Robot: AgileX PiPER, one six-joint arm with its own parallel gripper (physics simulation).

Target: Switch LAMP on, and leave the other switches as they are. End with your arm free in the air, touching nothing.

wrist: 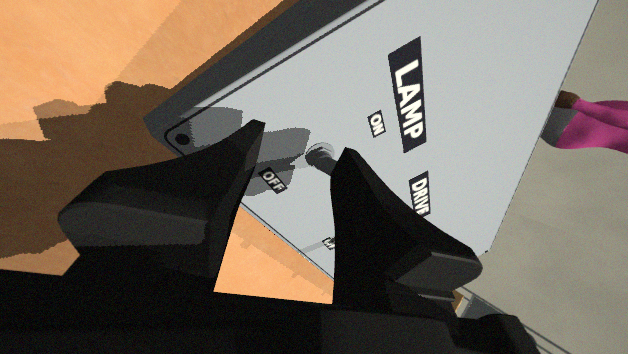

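Note:
The light grey switch panel (490,100) slants across the wrist view. Its LAMP label (413,95) is at the upper right, with the ON mark (376,124) beside it and the OFF mark (273,180) lower left. The LAMP lever (321,159) rises from its round base between these marks; its outer part is hidden behind the right finger, so its full tilt and any contact cannot be told. My gripper (301,151) is open, with its fingertips in front of the panel, one on each side of the lever's base. No thing is held between the fingers.
The DRIVE label (419,193) shows below LAMP, partly covered by the right finger. A small mark (328,243) is cut off beside that finger. A magenta object (595,125) is beyond the panel's right edge. An orange surface (65,40) lies at the left.

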